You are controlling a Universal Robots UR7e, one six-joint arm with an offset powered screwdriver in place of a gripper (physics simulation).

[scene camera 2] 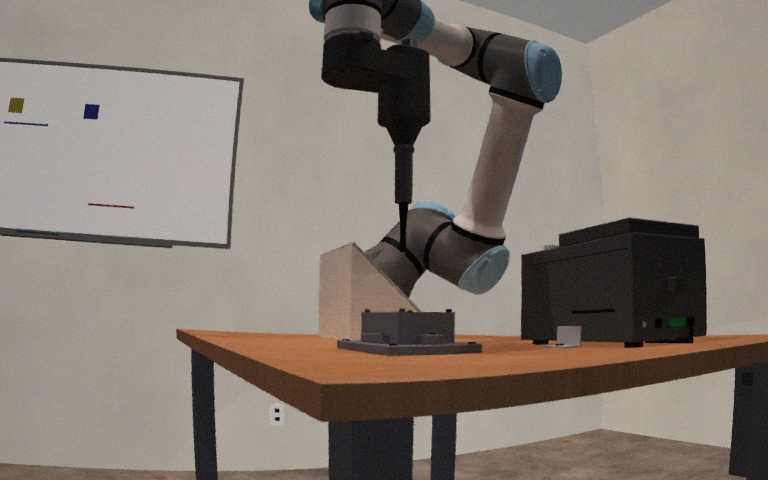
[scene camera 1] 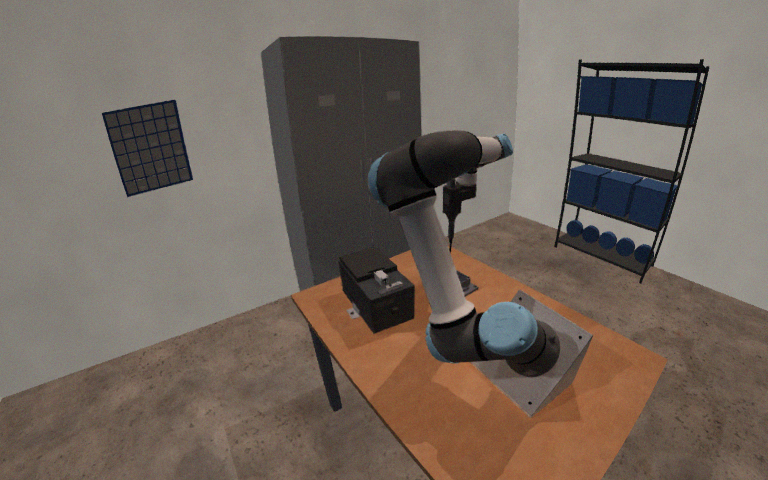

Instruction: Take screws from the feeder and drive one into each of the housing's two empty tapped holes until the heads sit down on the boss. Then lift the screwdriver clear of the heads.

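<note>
My screwdriver point(scene camera 1: 450, 249) point(scene camera 2: 402, 247) points straight down, its tip well above the grey housing point(scene camera 1: 464, 280) point(scene camera 2: 427, 325) and apart from it. No screw can be made out at the tip at this size. In the scene camera 2 view, dark screw heads show at the housing's top edge: a left one point(scene camera 2: 367, 310), a middle one point(scene camera 2: 402, 310) and a right one point(scene camera 2: 449, 310). The tapped holes cannot be seen from this low angle. In the scene camera 1 view the arm hides part of the housing. The black screw feeder point(scene camera 1: 390, 308) point(scene camera 2: 577, 288) stands apart from the housing.
The arm's wedge-shaped base block point(scene camera 1: 566, 362) point(scene camera 2: 335, 294) stands on the wooden table point(scene camera 1: 396, 367) point(scene camera 2: 271, 362). A small light bracket point(scene camera 1: 352, 312) point(scene camera 2: 568, 336) sits beside the feeder. A grey cabinet point(scene camera 1: 322, 147) and a shelf rack point(scene camera 1: 625, 161) stand beyond the table.
</note>
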